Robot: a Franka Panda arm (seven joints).
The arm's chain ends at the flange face. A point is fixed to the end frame.
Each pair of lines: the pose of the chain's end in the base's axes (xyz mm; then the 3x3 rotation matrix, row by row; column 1 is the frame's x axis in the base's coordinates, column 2 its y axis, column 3 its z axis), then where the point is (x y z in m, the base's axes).
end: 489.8, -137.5, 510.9; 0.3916, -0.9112, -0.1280; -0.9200, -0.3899, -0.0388; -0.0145, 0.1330, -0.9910
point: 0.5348 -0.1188 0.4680
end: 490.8, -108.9, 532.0; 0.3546, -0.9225, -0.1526; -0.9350, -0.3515, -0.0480; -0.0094, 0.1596, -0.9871
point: 0.5355 -0.0926 0.4878
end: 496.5, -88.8, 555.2; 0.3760, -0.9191, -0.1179; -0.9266, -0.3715, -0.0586; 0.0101, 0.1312, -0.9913
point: 0.5423 -0.0718 0.5124
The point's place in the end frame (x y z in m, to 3 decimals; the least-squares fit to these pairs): 0.001 -0.054 0.036
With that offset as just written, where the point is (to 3 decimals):
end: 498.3, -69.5, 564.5; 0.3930, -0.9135, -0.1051; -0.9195, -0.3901, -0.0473; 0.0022, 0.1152, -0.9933
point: 0.544 -0.051 0.523
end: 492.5, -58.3, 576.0; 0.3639, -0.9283, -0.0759; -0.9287, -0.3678, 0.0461; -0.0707, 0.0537, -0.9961
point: 0.540 -0.038 0.537
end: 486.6, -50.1, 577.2; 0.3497, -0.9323, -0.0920; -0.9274, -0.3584, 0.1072; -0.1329, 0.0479, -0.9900
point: 0.534 -0.028 0.539
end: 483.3, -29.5, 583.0; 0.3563, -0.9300, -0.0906; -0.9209, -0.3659, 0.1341; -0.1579, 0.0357, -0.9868
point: 0.531 -0.006 0.545
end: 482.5, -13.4, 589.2; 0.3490, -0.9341, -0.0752; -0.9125, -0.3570, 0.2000; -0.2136, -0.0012, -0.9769
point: 0.531 0.012 0.554
